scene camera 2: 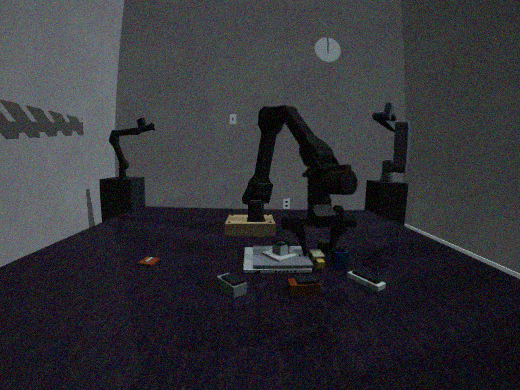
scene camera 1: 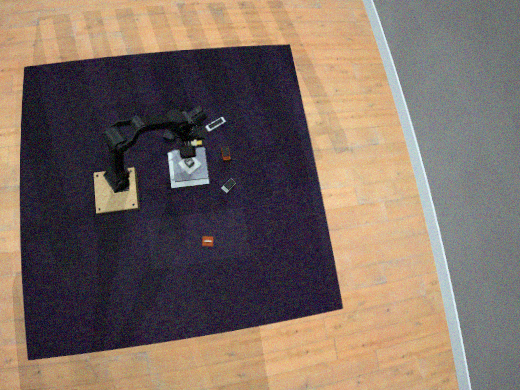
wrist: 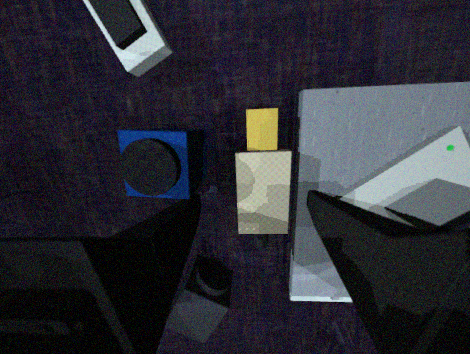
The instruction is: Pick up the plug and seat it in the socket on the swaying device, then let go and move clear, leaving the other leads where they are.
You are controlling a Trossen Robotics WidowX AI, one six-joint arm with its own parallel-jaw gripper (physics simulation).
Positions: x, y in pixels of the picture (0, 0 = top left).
Labels:
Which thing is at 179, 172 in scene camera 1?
A device.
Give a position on a blue block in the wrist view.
165, 163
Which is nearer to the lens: the cream plug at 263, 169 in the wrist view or the dark block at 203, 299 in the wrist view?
The cream plug.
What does the dark block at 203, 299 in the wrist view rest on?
The table.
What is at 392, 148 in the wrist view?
A device.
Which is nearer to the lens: the cream plug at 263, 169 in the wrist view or the white-framed bar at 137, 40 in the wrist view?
The cream plug.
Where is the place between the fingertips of my gripper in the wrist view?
253, 198

